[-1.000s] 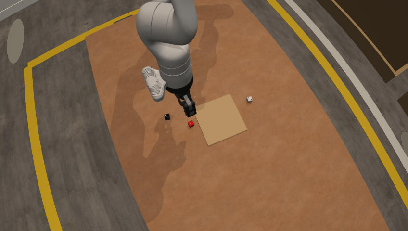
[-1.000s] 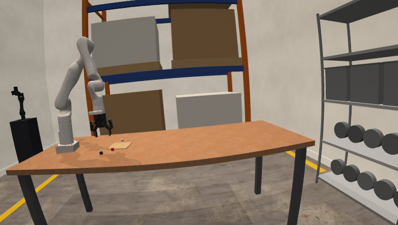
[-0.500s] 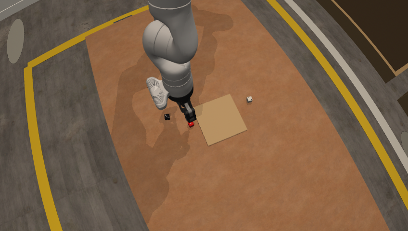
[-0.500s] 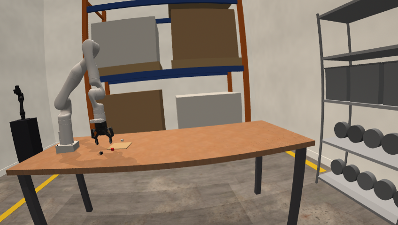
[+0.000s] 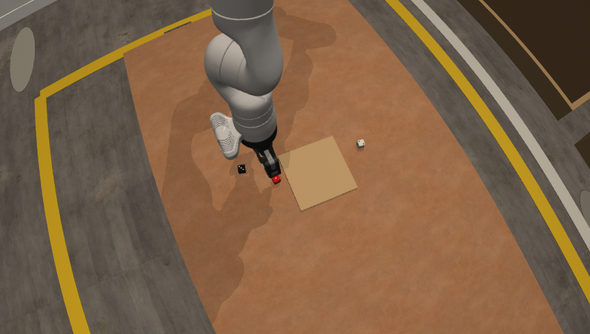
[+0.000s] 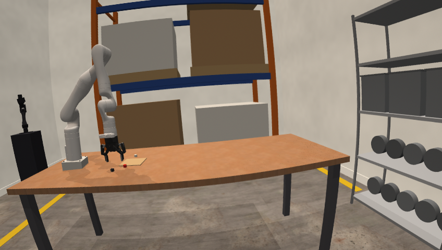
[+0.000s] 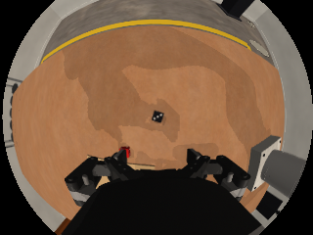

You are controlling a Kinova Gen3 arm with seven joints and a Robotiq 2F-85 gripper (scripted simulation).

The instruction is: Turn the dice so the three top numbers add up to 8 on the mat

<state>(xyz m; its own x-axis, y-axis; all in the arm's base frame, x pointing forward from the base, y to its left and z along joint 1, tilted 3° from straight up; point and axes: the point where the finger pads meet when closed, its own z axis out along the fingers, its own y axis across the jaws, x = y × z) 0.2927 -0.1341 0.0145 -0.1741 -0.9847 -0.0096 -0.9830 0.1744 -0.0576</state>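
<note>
Now: hand 50 mm short of the red die and 40 mm above it. Also, from my hand: black die (50 mm to the right, 40 mm below, 10 mm behind); then tan mat (90 mm ahead, 80 mm to the left, 40 mm below); then white die (210 mm to the left, 100 mm ahead, 40 mm below).
</note>
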